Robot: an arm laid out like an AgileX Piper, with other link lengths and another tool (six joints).
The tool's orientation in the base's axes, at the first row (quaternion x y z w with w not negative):
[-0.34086, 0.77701, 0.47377, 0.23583]
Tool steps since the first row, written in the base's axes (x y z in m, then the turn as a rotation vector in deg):
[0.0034, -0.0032, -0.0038, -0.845, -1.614, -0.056]
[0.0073, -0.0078, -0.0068, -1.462, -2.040, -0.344]
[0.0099, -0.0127, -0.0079, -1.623, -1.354, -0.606]
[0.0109, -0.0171, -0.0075, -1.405, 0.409, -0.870]
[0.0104, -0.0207, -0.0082, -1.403, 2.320, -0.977]
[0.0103, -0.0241, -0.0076, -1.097, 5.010, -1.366]
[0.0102, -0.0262, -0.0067, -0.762, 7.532, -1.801]
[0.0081, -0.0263, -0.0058, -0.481, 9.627, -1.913]
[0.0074, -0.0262, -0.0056, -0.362, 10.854, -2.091]
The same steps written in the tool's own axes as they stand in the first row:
[0.0014, -0.0058, -0.0011, 1.088, 0.090, -1.460]
[0.0023, -0.0119, -0.0037, 1.822, 0.253, -1.742]
[0.0028, -0.0161, -0.0075, 1.898, 0.442, -1.019]
[0.0033, -0.0180, -0.0116, 1.397, 0.688, 0.688]
[0.0052, -0.0191, -0.0145, 0.884, 1.234, 2.450]
[0.0059, -0.0198, -0.0178, 0.128, 1.637, 5.047]
[0.0059, -0.0199, -0.0201, -0.565, 1.938, 7.515]
[0.0067, -0.0178, -0.0207, -1.314, 2.330, 9.456]
[0.0070, -0.0171, -0.0207, -1.645, 2.529, 10.640]

